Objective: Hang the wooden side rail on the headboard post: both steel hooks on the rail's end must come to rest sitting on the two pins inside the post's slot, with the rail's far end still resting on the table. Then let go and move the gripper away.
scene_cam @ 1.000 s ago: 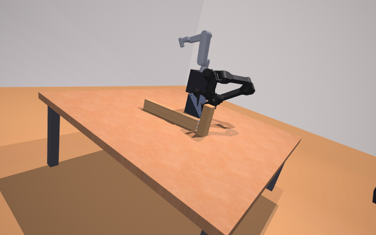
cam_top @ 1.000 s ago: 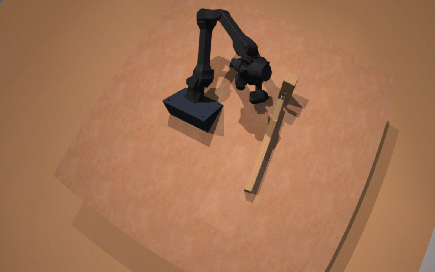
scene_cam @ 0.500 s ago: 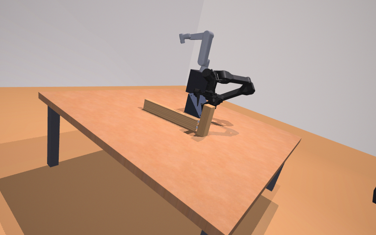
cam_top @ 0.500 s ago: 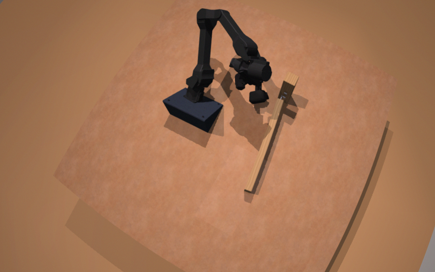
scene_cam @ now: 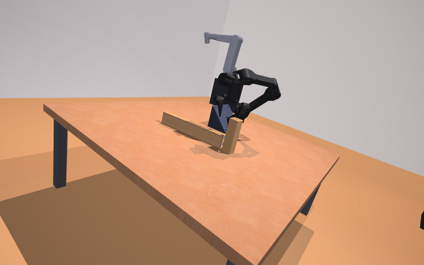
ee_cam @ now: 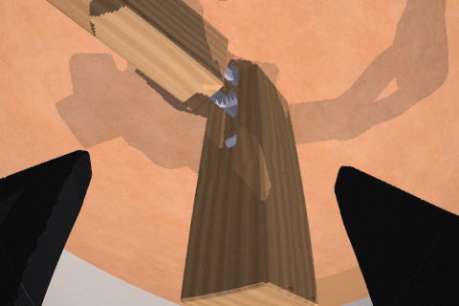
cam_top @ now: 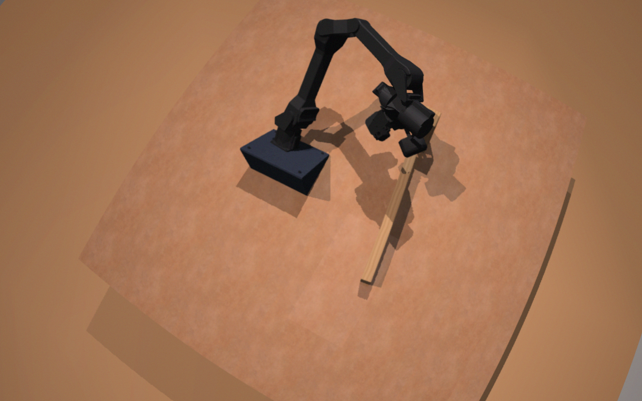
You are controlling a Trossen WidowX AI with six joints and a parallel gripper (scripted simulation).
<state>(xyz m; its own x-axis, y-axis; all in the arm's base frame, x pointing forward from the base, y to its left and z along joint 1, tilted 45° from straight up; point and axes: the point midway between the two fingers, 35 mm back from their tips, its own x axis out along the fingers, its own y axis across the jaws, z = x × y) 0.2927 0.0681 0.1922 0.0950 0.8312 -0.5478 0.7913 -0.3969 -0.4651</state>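
My gripper tip is now 20 mm short of the wooden headboard post, 70 mm to the right of it and 70 mm above it.
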